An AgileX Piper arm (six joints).
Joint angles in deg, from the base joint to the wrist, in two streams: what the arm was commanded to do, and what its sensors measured. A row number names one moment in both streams.
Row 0, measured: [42.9 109.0 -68.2 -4.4 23.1 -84.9]
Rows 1 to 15, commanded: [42.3 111.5 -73.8 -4.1 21.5 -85.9]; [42.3 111.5 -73.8 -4.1 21.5 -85.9]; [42.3 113.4 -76.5 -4.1 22.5 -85.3]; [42.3 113.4 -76.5 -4.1 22.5 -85.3]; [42.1 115.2 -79.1 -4.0 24.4 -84.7]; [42.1 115.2 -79.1 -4.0 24.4 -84.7]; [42.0 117.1 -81.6 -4.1 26.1 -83.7]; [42.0 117.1 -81.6 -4.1 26.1 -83.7]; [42.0 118.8 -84.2 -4.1 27.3 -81.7]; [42.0 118.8 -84.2 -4.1 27.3 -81.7]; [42.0 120.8 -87.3 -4.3 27.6 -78.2]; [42.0 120.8 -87.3 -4.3 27.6 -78.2]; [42.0 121.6 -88.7 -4.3 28.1 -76.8]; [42.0 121.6 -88.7 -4.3 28.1 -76.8]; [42.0 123.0 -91.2 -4.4 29.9 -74.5]
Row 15, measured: [42.3 121.9 -87.3 -4.1 30.0 -78.3]
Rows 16 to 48, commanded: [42.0 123.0 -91.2 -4.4 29.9 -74.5]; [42.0 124.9 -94.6 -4.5 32.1 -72.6]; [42.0 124.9 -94.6 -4.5 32.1 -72.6]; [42.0 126.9 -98.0 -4.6 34.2 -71.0]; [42.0 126.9 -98.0 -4.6 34.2 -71.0]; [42.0 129.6 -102.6 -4.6 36.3 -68.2]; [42.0 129.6 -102.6 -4.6 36.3 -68.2]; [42.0 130.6 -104.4 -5.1 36.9 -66.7]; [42.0 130.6 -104.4 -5.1 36.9 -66.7]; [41.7 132.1 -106.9 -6.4 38.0 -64.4]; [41.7 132.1 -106.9 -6.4 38.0 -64.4]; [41.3 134.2 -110.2 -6.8 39.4 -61.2]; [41.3 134.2 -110.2 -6.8 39.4 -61.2]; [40.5 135.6 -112.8 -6.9 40.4 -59.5]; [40.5 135.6 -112.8 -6.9 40.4 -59.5]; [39.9 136.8 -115.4 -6.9 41.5 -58.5]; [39.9 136.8 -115.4 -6.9 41.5 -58.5]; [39.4 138.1 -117.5 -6.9 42.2 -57.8]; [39.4 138.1 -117.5 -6.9 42.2 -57.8]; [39.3 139.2 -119.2 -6.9 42.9 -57.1]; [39.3 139.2 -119.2 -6.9 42.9 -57.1]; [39.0 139.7 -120.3 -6.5 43.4 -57.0]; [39.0 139.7 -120.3 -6.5 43.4 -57.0]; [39.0 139.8 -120.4 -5.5 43.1 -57.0]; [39.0 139.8 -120.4 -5.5 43.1 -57.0]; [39.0 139.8 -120.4 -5.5 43.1 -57.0]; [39.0 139.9 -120.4 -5.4 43.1 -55.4]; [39.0 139.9 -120.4 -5.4 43.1 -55.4]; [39.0 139.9 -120.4 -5.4 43.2 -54.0]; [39.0 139.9 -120.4 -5.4 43.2 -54.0]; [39.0 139.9 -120.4 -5.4 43.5 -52.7]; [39.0 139.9 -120.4 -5.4 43.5 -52.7]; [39.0 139.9 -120.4 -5.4 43.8 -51.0]
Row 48, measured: [39.0 139.9 -120.0 -6.1 43.8 -52.9]
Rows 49 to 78, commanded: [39.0 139.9 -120.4 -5.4 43.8 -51.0]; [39.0 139.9 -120.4 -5.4 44.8 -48.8]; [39.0 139.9 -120.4 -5.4 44.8 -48.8]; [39.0 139.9 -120.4 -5.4 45.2 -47.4]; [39.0 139.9 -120.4 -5.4 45.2 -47.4]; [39.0 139.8 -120.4 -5.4 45.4 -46.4]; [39.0 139.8 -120.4 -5.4 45.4 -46.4]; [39.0 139.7 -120.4 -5.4 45.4 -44.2]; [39.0 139.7 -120.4 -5.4 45.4 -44.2]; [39.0 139.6 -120.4 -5.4 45.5 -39.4]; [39.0 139.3 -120.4 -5.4 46.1 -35.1]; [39.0 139.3 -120.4 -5.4 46.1 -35.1]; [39.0 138.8 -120.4 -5.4 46.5 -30.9]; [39.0 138.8 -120.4 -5.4 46.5 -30.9]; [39.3 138.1 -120.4 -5.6 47.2 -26.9]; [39.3 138.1 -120.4 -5.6 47.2 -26.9]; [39.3 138.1 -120.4 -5.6 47.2 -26.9]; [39.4 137.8 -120.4 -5.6 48.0 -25.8]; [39.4 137.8 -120.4 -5.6 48.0 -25.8]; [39.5 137.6 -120.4 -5.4 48.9 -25.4]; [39.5 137.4 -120.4 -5.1 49.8 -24.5]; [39.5 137.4 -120.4 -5.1 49.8 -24.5]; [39.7 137.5 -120.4 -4.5 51.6 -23.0]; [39.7 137.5 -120.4 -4.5 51.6 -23.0]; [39.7 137.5 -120.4 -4.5 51.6 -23.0]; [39.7 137.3 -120.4 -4.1 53.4 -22.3]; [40.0 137.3 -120.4 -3.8 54.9 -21.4]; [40.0 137.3 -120.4 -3.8 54.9 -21.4]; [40.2 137.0 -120.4 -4.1 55.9 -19.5]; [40.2 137.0 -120.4 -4.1 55.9 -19.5]
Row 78, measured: [39.7 137.9 -120.1 -5.0 52.1 -22.1]
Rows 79 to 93, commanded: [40.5 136.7 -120.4 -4.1 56.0 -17.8]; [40.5 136.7 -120.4 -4.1 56.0 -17.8]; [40.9 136.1 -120.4 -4.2 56.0 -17.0]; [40.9 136.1 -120.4 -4.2 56.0 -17.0]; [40.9 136.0 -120.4 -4.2 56.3 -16.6]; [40.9 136.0 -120.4 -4.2 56.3 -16.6]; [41.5 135.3 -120.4 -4.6 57.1 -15.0]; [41.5 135.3 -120.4 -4.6 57.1 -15.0]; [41.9 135.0 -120.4 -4.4 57.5 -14.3]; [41.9 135.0 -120.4 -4.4 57.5 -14.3]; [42.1 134.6 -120.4 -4.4 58.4 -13.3]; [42.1 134.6 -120.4 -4.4 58.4 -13.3]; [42.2 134.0 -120.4 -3.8 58.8 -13.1]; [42.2 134.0 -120.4 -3.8 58.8 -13.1]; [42.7 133.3 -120.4 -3.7 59.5 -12.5]
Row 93, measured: [42.0 134.9 -120.1 -4.4 58.1 -13.8]
